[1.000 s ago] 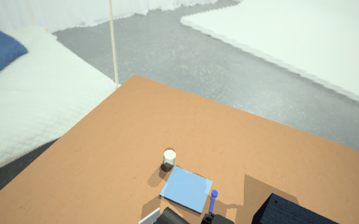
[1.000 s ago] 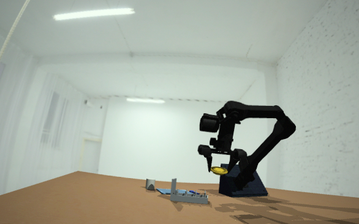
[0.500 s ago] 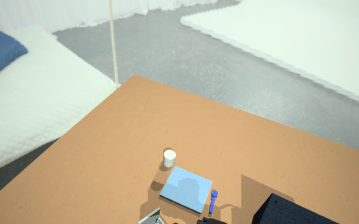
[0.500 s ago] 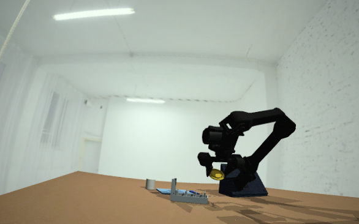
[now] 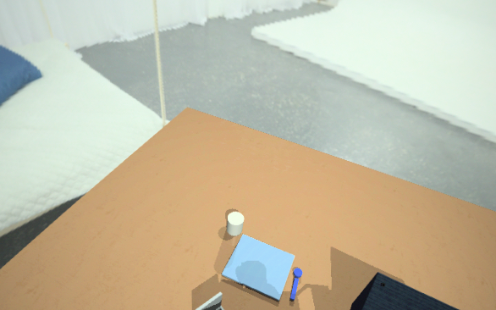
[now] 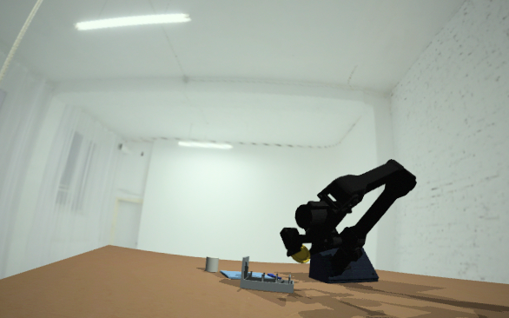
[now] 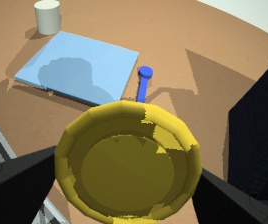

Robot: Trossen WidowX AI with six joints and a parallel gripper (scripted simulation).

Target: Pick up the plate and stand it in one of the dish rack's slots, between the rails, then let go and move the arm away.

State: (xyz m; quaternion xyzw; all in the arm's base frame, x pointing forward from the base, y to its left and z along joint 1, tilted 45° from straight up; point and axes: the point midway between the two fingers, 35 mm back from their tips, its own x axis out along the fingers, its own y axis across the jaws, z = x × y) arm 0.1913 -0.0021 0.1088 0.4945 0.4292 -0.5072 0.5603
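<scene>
Right now my gripper tip is 11 cm short of the grey dish rack, 3 cm to the right of it and 7 cm above it. From my gripper tip the other things lie so: yellow plate 1 cm to the left, 1 cm above; light blue mat 9 cm ahead, 17 cm to the right, 9 cm below; blue spoon 1 cm behind, 16 cm to the right, 9 cm below.
</scene>
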